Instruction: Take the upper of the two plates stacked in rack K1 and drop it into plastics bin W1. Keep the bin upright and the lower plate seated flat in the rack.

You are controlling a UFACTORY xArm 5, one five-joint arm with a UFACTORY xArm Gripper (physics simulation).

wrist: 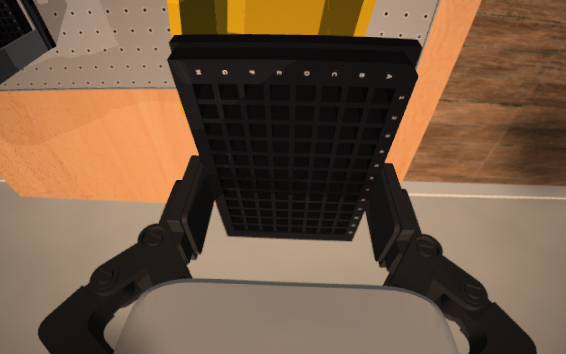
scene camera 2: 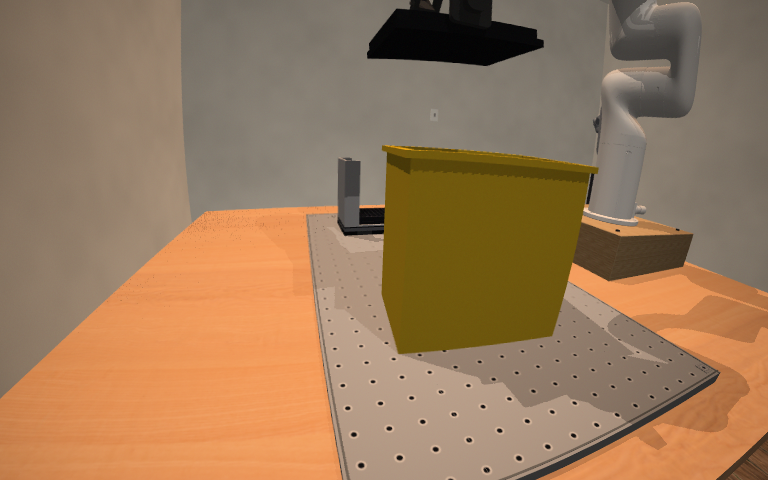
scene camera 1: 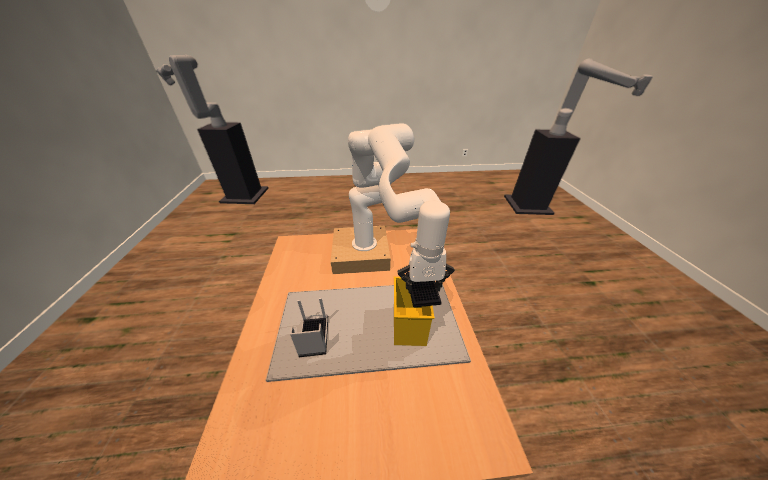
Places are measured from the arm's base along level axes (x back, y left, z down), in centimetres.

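Where they show: gripper, between the fingertips: (wrist: 290, 178) (scene camera 2: 443, 41) (scene camera 1: 423, 289); arm's base, origin of its link: (scene camera 2: 608, 218) (scene camera 1: 364, 243).
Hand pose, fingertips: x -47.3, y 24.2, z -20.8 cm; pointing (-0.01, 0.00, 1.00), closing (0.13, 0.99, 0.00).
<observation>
Things, the pixels of their top centre, and the offset from my fingertips. Level surfaces: height alone.
- black multi-well plate, centre of its top: (wrist: 290, 189) (scene camera 2: 451, 27) (scene camera 1: 423, 284) dx +0.7, dy -0.1, dz -1.3 cm
- yellow bin W1, centre of its top: (wrist: 269, 8) (scene camera 2: 482, 152) (scene camera 1: 412, 295) dx +5.2, dy -2.4, dz +9.5 cm
- Grey rack K1, centre of its top: (scene camera 2: 379, 159) (scene camera 1: 307, 312) dx -1.1, dy -38.4, dz +13.0 cm
- lower plate, centre of its top: (scene camera 2: 373, 212) (scene camera 1: 312, 333) dx -2.1, dy -38.2, dz +24.1 cm
- grey perforated board, height of its surface: dz +27.5 cm
- wooden table, height of its surface: dz +28.8 cm
The upper plate, a black multi-well plate (scene camera 1: 425, 294) (scene camera 2: 453, 42) (wrist: 295, 150), is held roughly level, its wells facing the wrist camera. My gripper (scene camera 1: 427, 283) (wrist: 290, 178) is shut on its two sides. The plate hangs over yellow bin W1 (scene camera 1: 412, 331) (scene camera 2: 487, 254) (wrist: 275, 17), with a visible gap above the rim in scene camera 2. The bin stands upright; the plate hides part of its opening. Grey rack K1 (scene camera 1: 308, 343) (scene camera 2: 348, 192) (wrist: 22, 52) stands at the left. The lower plate (scene camera 1: 312, 324) (scene camera 2: 370, 215) lies low and appears flat in it, partly hidden.
Bin and rack stand apart on a grey perforated board (scene camera 1: 368, 362) (scene camera 2: 362, 418) on the wooden table (scene camera 1: 362, 418) (scene camera 2: 169, 339). My arm's wooden base block (scene camera 1: 360, 264) (scene camera 2: 634, 249) is behind the board. Two other arms stand on black pedestals (scene camera 1: 229, 158) (scene camera 1: 546, 169) far back.
</observation>
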